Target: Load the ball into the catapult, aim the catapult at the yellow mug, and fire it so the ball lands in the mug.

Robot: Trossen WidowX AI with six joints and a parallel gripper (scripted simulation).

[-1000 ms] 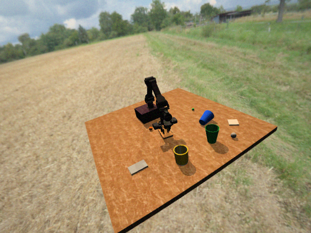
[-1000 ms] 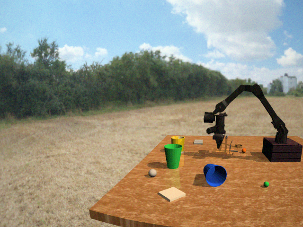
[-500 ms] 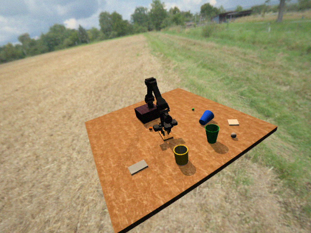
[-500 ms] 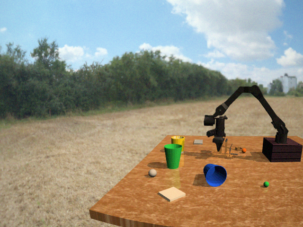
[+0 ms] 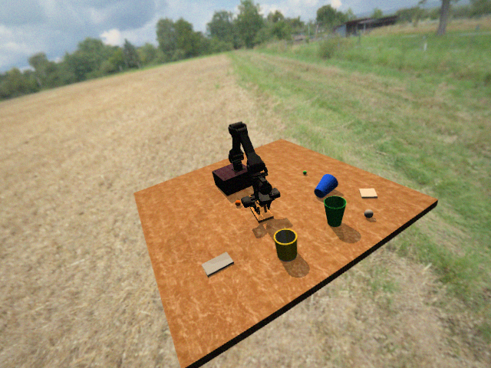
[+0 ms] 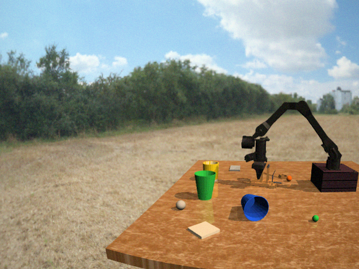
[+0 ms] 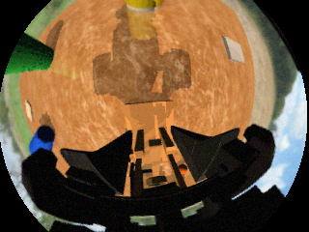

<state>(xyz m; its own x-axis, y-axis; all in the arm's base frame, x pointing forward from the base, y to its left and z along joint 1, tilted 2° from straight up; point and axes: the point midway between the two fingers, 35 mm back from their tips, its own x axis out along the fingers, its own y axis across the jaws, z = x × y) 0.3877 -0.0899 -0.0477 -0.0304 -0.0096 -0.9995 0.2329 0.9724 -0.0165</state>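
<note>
The orange ball lies 180 mm behind my gripper tip, 50 mm to the right of it and 20 mm below it. From my gripper tip the other things lie so: wooden catapult: 60 mm behind, 40 mm to the left, 20 mm above; green cup: 260 mm ahead, 220 mm to the left; yellow mug: 270 mm ahead, 70 mm to the right, 10 mm below.
</note>
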